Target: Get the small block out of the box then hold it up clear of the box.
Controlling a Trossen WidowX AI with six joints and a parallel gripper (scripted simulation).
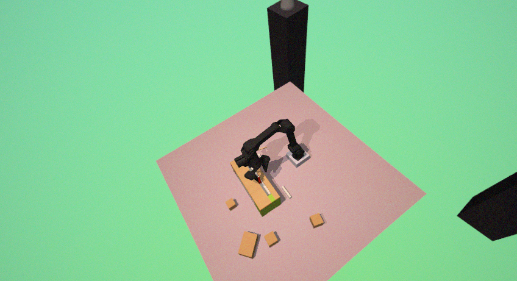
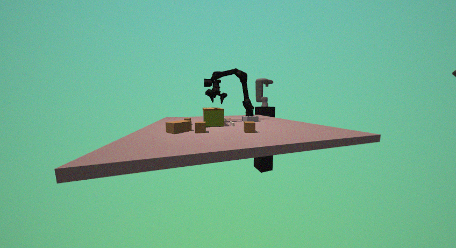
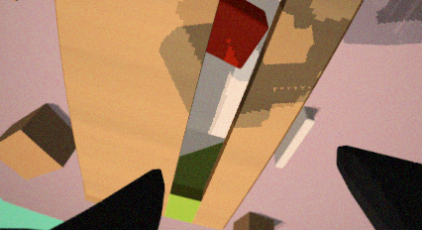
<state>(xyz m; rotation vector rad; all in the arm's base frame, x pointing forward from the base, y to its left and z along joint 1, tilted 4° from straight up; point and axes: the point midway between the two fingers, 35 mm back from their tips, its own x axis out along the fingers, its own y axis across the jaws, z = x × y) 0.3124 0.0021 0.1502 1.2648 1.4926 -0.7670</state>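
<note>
My gripper tip is now 40 mm to the left of the box and 110 mm above it. The rest, counted from my gripper tip: small red block: 20 mm ahead, 30 mm to the right, 80 mm below.
</note>
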